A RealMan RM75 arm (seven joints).
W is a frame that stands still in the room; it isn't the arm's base.
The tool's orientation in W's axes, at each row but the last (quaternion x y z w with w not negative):
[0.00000 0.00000 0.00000 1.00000]
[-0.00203 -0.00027 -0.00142 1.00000]
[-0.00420 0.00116 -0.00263 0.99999]
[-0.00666 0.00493 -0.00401 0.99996]
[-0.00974 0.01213 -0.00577 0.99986]
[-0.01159 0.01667 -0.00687 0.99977]
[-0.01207 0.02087 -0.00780 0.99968]
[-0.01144 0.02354 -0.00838 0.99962]
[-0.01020 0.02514 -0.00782 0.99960]
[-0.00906 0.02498 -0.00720 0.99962]
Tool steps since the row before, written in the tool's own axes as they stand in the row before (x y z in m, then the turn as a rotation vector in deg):
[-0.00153 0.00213 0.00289 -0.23 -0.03 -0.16]
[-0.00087 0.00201 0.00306 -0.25 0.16 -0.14]
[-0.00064 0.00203 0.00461 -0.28 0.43 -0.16]
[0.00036 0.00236 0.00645 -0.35 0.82 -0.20]
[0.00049 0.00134 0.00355 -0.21 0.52 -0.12]
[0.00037 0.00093 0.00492 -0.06 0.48 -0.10]
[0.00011 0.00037 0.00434 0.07 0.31 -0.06]
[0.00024 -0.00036 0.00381 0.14 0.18 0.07]
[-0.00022 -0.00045 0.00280 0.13 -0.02 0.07]
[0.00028 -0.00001 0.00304 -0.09 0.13 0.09]
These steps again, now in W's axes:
[-0.00153 0.00213 0.00289 -0.23 -0.03 -0.16]
[-0.00087 0.00202 0.00305 -0.25 0.16 -0.14]
[-0.00062 0.00207 0.00459 -0.28 0.43 -0.16]
[0.00044 0.00244 0.00641 -0.35 0.82 -0.21]
[0.00059 0.00140 0.00351 -0.21 0.52 -0.13]
[0.00055 0.00104 0.00488 -0.06 0.48 -0.11]
[0.00030 0.00047 0.00432 0.07 0.31 -0.07]
[0.00041 -0.00028 0.00380 0.15 0.18 0.06]
[-0.00009 -0.00039 0.00282 0.13 -0.02 0.06]
[0.00043 0.00004 0.00302 -0.08 0.13 0.09]

